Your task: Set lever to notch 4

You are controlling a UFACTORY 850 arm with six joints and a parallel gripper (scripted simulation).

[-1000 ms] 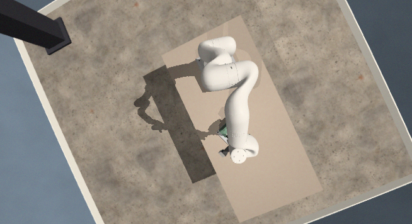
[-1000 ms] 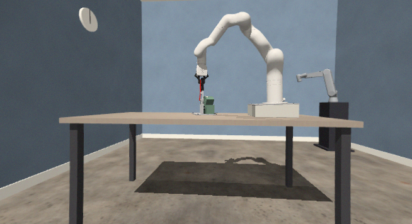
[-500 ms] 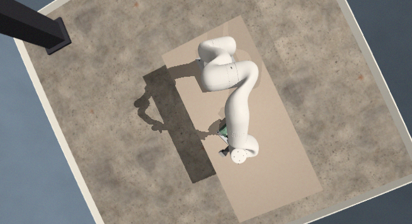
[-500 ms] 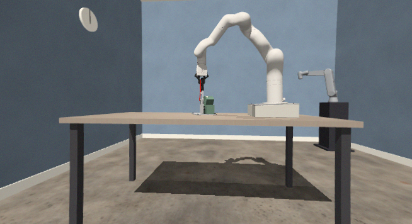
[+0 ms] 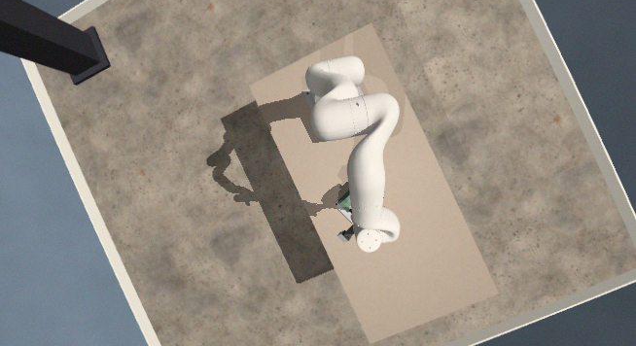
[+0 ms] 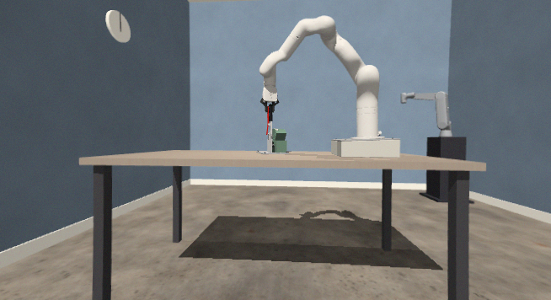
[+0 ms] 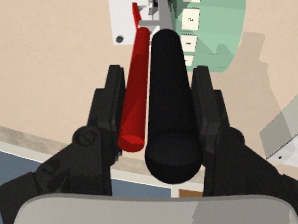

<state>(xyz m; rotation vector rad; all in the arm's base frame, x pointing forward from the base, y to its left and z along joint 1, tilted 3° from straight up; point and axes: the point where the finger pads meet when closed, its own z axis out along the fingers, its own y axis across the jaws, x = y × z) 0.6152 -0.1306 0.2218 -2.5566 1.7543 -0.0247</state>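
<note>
Now: hand 110 mm above the red bar, 20 mm to the right of it and 10 mm short of it.
</note>
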